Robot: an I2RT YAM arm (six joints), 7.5 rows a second.
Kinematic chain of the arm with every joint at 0, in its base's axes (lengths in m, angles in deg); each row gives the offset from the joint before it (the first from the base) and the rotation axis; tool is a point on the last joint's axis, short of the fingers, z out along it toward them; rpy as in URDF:
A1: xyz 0 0 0.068 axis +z
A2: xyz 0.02 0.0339 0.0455 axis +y
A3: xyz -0.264 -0.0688 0 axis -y
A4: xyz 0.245 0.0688 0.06 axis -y
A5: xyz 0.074 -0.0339 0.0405 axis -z
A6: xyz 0.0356 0 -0.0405 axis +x
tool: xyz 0 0 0 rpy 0 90 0
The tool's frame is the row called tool.
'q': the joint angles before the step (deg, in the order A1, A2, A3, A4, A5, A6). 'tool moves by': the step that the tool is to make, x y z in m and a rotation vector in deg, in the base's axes. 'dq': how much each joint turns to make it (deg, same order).
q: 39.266 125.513 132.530 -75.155 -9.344 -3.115
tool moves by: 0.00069 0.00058 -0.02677 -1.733 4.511 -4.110
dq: 0.000 0.001 -5.791 1.922 -0.022 4.437
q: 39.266 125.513 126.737 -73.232 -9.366 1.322
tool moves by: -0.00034 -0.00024 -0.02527 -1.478 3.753 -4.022
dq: 0.000 0.066 -5.376 2.295 -0.044 4.263
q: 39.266 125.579 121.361 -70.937 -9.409 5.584
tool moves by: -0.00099 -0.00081 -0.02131 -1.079 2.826 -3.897
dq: 0.000 0.066 -4.546 2.405 0.000 4.066
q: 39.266 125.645 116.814 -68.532 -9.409 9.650
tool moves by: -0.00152 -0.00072 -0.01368 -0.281 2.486 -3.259
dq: 0.000 0.110 -2.817 1.419 -0.656 3.519
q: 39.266 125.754 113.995 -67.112 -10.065 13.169
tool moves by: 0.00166 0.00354 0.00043 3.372 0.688 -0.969
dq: 0.000 0.000 -0.152 2.075 -2.776 1.618
